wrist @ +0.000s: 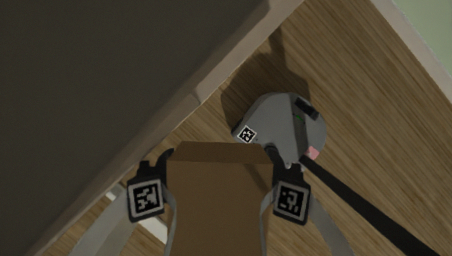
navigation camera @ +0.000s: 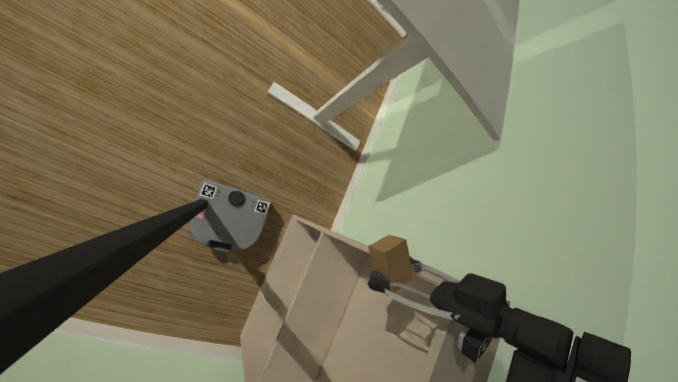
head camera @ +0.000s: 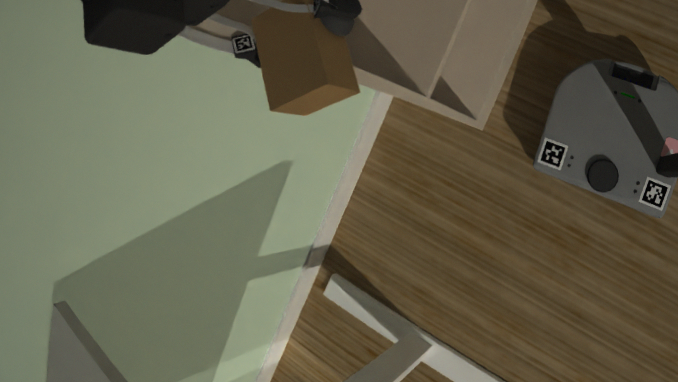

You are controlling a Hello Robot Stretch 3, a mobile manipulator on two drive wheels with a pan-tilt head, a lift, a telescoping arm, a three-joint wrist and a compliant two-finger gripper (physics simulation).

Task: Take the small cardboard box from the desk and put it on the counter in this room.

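Observation:
The small cardboard box point(head camera: 300, 67) point(navigation camera: 392, 257) point(wrist: 217, 210) is brown and is pinched between both fingertips of my gripper point(head camera: 296, 35) point(navigation camera: 397, 274) point(wrist: 221, 167), which is shut on it. In the navigation view, box and gripper hang in the air over the far edge of a beige unit with open compartments point(head camera: 481, 121) point(navigation camera: 294, 220), close to the green wall; their shadow falls inside it. In the wrist view, a large dark surface with a pale edge point(wrist: 240, 55) fills the upper left. I cannot tell which piece is the counter. A grey-white desk-like table point(head camera: 75, 345) point(navigation camera: 465, 45) stands apart.
My grey base point(head camera: 595, 125) point(navigation camera: 232, 220) point(wrist: 272, 117) stands on the wood floor beside the beige unit. My black mast point(navigation camera: 125, 237) point(wrist: 365, 205) rises from it. The table's white foot point(head camera: 362, 305) point(navigation camera: 295, 102) lies on the floor near the green wall point(head camera: 150, 125) point(navigation camera: 575, 175).

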